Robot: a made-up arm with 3 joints. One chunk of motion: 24 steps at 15 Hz.
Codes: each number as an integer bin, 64 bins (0 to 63) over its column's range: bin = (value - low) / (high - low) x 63, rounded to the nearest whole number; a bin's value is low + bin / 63 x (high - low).
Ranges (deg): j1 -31..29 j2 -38..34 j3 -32..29
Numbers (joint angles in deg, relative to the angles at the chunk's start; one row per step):
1: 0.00 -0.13 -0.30
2: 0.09 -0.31 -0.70
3: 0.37 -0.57 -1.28
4: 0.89 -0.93 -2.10
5: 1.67 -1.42 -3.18
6: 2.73 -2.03 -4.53
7: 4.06 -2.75 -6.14
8: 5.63 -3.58 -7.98
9: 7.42 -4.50 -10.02
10: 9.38 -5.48 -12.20
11: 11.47 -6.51 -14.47
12: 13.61 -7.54 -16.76
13: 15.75 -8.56 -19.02
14: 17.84 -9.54 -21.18
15: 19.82 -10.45 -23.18
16: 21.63 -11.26 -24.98
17: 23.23 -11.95 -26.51
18: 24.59 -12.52 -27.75
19: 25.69 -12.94 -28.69
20: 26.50 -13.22 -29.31
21: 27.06 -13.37 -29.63
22: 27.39 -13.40 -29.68
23: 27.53 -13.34 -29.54
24: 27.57 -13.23 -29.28
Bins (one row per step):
1: 33 33 33
2: 33 33 32
3: 33 33 32
4: 33 32 31
5: 34 32 30
6: 35 31 28
7: 37 31 27
8: 38 30 25
9: 40 29 23
10: 42 28 20
11: 45 28 18
12: 47 27 16
13: 49 26 13
14: 51 25 11
15: 53 24 9
16: 55 23 7
17: 57 23 6
18: 58 22 4
19: 60 22 3
20: 60 22 3
21: 61 22 2
22: 61 22 2
23: 61 22 3
24: 61 22 3

